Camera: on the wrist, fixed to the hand. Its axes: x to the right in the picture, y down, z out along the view.
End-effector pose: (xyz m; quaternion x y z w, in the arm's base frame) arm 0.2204 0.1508 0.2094 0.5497 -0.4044 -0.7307 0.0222
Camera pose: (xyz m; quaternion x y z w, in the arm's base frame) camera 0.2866 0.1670 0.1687 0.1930 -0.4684 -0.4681 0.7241
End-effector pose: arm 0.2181 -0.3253 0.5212 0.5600 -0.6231 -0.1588 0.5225
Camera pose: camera 0.2912 -0.3254 0.4902 -0.1684 -0.6731 0.2039 0.6906
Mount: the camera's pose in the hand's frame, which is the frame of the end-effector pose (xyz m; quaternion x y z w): -0.0019 -0.0632 -0.0480 -0.2408 0.1661 0.6981 0.6536
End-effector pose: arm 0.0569 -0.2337 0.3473 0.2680 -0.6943 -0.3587 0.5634
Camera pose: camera 0.1021 -0.2795 0.3008 -0.3856 -0.4609 0.0362 0.7985
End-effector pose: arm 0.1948 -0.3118 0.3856 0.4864 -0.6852 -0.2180 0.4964
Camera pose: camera 0.2661 -0.3286 0.3551 -0.2437 -0.6524 0.1198 0.7075
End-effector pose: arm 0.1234 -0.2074 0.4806 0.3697 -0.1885 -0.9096 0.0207
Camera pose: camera 0.1639 -0.1641 0.4278 0.2561 -0.1588 -0.5640 0.7688
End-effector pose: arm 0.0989 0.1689 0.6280 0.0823 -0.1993 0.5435 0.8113
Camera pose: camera 0.1673 0.1591 0.5889 -0.3709 -0.1838 0.8872 0.2037
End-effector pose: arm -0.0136 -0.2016 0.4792 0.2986 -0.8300 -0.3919 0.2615
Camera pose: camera 0.0381 -0.2565 0.4545 -0.3821 -0.6131 -0.2238 0.6542
